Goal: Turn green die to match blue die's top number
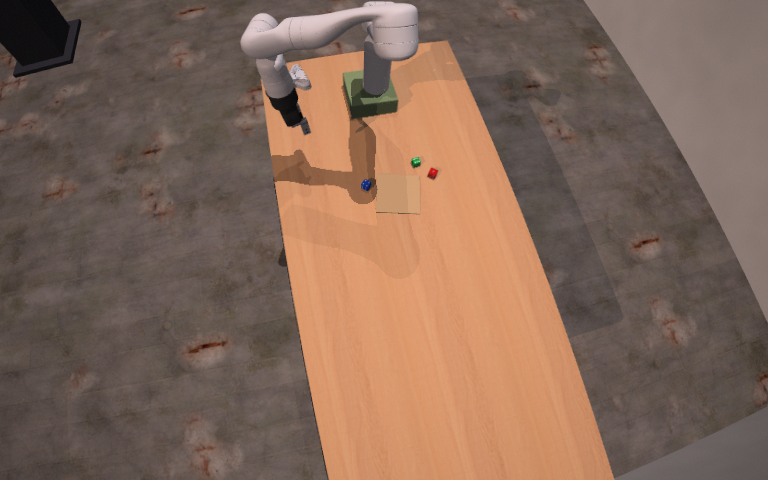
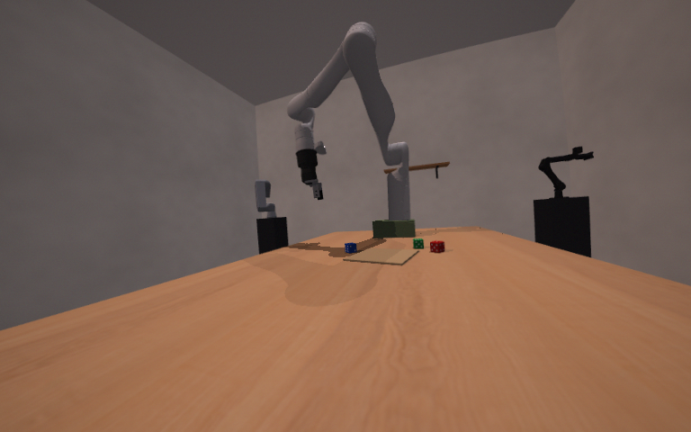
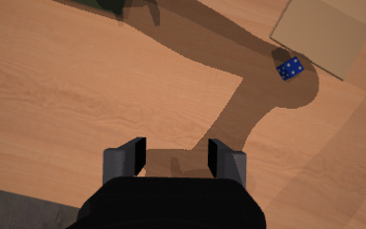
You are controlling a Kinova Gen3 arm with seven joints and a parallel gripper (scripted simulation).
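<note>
Right now my hand is 180 mm above the blue die, 160 mm to the right of it and 150 mm short of it. From my hand the other things lie so: red die (380 mm to the left, 180 mm below, 150 mm ahead); green die (340 mm to the left, 180 mm below, 100 mm ahead); tan mat (260 mm to the left, 190 mm below, 190 mm ahead).
</note>
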